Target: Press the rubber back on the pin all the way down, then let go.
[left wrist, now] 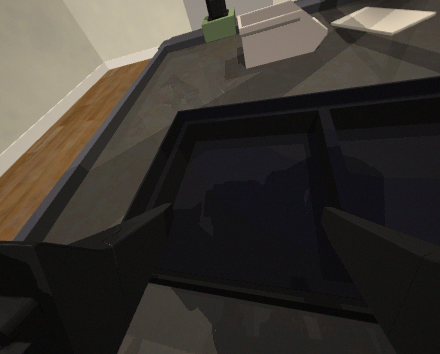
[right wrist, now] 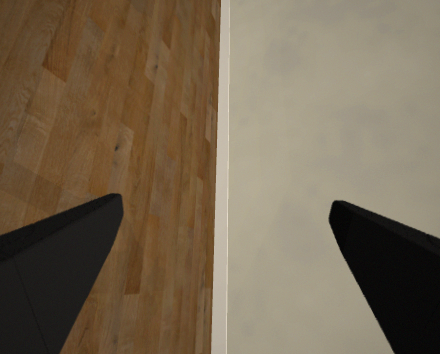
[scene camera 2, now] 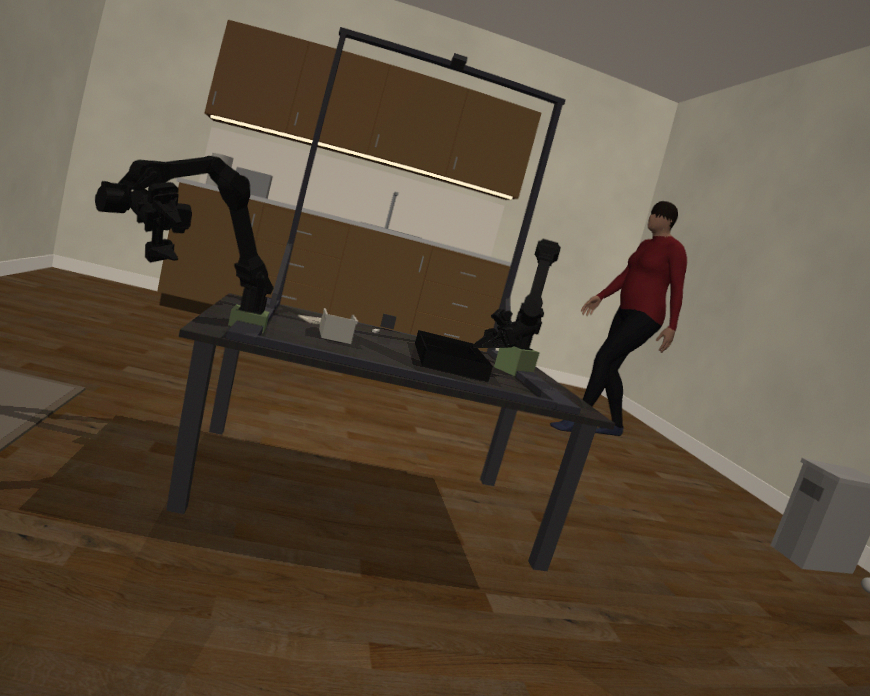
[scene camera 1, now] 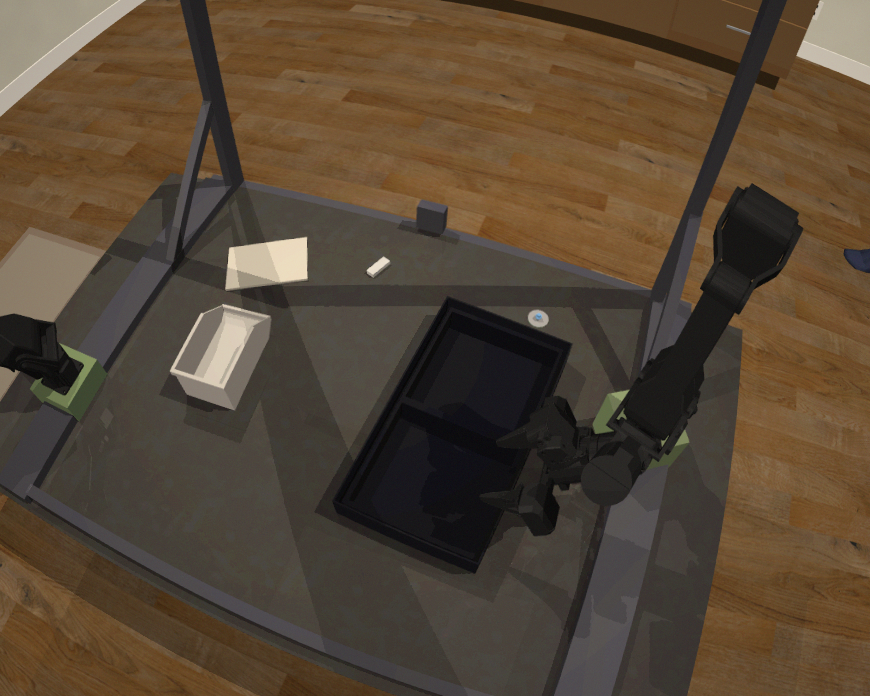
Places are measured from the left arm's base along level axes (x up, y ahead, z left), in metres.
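Where they show: left gripper, fingertip midpoint: [left wrist: 246, 212] [scene camera 2: 477, 346] [scene camera 1: 489, 470]; right gripper, fingertip midpoint: [right wrist: 228, 207] [scene camera 2: 177, 241]; left arm's base at its link origin: [scene camera 2: 520, 347] [scene camera 1: 649, 418]; right arm's base at its link origin: [left wrist: 218, 16] [scene camera 2: 251, 310] [scene camera 1: 62, 374].
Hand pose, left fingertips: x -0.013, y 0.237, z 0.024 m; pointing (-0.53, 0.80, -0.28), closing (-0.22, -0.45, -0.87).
Things, the pixels of their top centre, and the offset from my left fingertips. "*": a spot on its surface instead.
- black two-compartment tray at its top centre: [left wrist: 343, 158] [scene camera 1: 461, 418] [scene camera 2: 452, 346] dx -0.030, dy +0.015, dz -0.095 m
- white open box at a spot on its surface: [scene camera 1: 206, 391] [scene camera 2: 340, 329] * dx -0.043, dy +0.386, dz -0.205 m
- flat cream plate at its top centre: [scene camera 1: 266, 262] [left wrist: 377, 18] [scene camera 2: 323, 321] dx -0.075, dy +0.287, dz -0.476 m
- small white block at its top centre: [scene camera 1: 378, 265] dx -0.072, dy +0.090, dz -0.426 m
A small pale disc with a blue piece at its centre [scene camera 1: 537, 317] lies on the table behind the black tray's far right corner in scene camera 1. It looks like the pin with its rubber back; how far down the back sits is too small to tell. My left gripper [scene camera 1: 492, 469] [scene camera 2: 478, 343] [left wrist: 246, 212] is open and empty, above the near compartment of the tray, apart from the disc. The disc does not show in the left wrist view. My right gripper [scene camera 2: 176, 236] [right wrist: 228, 207] is open and empty, raised high beyond the table's left end, facing floor and wall.
The black two-compartment tray [scene camera 1: 406, 534] [scene camera 2: 453, 355] [left wrist: 250, 105] lies right of the table's middle. A white open box [scene camera 1: 206, 391] [scene camera 2: 338, 328] [left wrist: 280, 42], a flat cream plate [scene camera 1: 268, 262] [left wrist: 385, 21] and a small white block [scene camera 1: 378, 267] lie farther left. A person [scene camera 2: 653, 275] stands behind the table's right end.
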